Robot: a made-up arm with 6 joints. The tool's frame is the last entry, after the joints. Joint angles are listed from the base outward.
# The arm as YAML. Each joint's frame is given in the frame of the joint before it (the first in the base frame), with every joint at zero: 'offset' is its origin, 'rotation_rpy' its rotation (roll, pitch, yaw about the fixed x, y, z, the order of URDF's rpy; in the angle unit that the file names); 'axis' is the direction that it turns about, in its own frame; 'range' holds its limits. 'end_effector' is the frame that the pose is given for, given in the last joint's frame.
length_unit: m
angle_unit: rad
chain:
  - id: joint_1
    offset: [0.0, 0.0, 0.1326]
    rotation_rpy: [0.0, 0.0, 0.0]
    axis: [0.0, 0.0, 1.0]
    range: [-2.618, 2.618]
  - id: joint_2
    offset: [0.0, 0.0, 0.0]
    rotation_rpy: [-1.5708, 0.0, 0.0]
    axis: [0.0, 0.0, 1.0]
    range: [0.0, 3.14]
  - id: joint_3
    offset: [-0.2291, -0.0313, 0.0]
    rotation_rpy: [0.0, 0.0, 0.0]
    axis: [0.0, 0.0, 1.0]
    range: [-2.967, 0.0]
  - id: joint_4
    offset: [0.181, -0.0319, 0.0]
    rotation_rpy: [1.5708, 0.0, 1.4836]
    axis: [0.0, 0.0, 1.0]
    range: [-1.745, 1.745]
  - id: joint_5
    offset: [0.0, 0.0, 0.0]
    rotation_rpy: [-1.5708, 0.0, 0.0]
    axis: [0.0, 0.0, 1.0]
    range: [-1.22, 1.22]
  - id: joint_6
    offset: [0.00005, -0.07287, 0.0]
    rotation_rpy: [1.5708, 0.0, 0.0]
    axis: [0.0, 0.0, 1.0]
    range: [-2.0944, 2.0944]
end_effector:
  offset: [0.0, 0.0, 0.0]
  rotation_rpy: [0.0, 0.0, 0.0]
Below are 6 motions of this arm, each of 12 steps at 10 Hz.
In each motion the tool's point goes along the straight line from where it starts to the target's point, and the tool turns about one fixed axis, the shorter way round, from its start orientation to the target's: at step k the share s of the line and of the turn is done. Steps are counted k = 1, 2, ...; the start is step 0. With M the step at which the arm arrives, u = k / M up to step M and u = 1 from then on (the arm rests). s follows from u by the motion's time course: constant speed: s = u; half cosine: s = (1 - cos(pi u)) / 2; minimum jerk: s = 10 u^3 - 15 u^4 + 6 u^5.
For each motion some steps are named. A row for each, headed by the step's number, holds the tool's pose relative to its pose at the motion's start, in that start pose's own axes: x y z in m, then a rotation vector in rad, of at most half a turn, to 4 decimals.
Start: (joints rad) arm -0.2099 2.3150 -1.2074 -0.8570 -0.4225 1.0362
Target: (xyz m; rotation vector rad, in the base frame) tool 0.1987 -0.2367 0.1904 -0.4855 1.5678 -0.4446
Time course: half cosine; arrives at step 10
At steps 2, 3, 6, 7, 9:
2: -0.0047 -0.0145 -0.0191 0.0211 -0.0625 -0.0931
3: -0.0101 -0.0312 -0.0412 0.0455 -0.1348 -0.2009
6: -0.0319 -0.0991 -0.1308 0.1446 -0.4281 -0.6381
7: -0.0387 -0.1202 -0.1587 0.1754 -0.5193 -0.7740
9: -0.0476 -0.1477 -0.1950 0.2156 -0.6381 -0.9510

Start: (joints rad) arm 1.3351 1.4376 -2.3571 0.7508 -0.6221 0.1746
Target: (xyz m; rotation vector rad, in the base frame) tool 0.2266 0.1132 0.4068 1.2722 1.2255 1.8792
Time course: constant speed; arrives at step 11
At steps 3, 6, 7, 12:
3: -0.0284 -0.0589 -0.0273 0.2860 -0.0500 0.0272
6: -0.0568 -0.1177 -0.0545 0.5720 -0.1000 0.0545
7: -0.0663 -0.1373 -0.0636 0.6674 -0.1167 0.0635
12: -0.1042 -0.2158 -0.1000 1.0487 -0.1834 0.0998

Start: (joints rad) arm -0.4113 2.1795 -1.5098 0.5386 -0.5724 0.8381
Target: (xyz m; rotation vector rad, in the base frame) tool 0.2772 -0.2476 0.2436 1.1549 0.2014 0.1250
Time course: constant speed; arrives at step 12
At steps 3, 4, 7, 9, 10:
3: -0.0268 0.0007 -0.0024 -0.0816 -0.1769 0.0185
4: -0.0357 0.0009 -0.0032 -0.1087 -0.2359 0.0246
7: -0.0625 0.0016 -0.0055 -0.1903 -0.4128 0.0431
9: -0.0803 0.0021 -0.0071 -0.2447 -0.5308 0.0554
10: -0.0893 0.0023 -0.0079 -0.2719 -0.5897 0.0615

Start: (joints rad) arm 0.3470 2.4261 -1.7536 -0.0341 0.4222 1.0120
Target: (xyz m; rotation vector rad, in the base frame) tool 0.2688 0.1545 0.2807 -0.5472 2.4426 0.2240
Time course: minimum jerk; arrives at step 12
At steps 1, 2, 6, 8, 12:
1: 0.0002 0.0002 -0.0010 -0.0007 -0.0002 -0.0053
2: 0.0012 0.0015 -0.0068 -0.0047 -0.0012 -0.0372
6: 0.0171 0.0214 -0.0962 -0.0662 -0.0165 -0.5237
8: 0.0270 0.0338 -0.1521 -0.1046 -0.0261 -0.8276
12: 0.0342 0.0427 -0.1924 -0.1323 -0.0330 -1.0474

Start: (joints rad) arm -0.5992 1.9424 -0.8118 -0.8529 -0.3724 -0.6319
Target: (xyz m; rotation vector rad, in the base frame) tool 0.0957 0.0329 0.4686 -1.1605 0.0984 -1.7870
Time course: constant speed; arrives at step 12
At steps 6, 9, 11, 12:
6: -0.0866 -0.0334 -0.1759 0.7589 -0.2225 -0.5523
9: -0.1299 -0.0501 -0.2638 1.1384 -0.3338 -0.8284
11: -0.1588 -0.0612 -0.3224 1.3913 -0.4079 -1.0125
12: -0.1732 -0.0668 -0.3517 1.5178 -0.4450 -1.1045

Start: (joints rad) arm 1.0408 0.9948 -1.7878 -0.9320 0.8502 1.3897
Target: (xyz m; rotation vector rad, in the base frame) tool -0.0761 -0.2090 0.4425 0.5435 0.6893 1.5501
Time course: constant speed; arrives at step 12
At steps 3, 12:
3: -0.0291 -0.0314 -0.0580 -0.1099 -0.1009 0.1314
12: -0.1162 -0.1255 -0.2320 -0.4394 -0.4038 0.5256

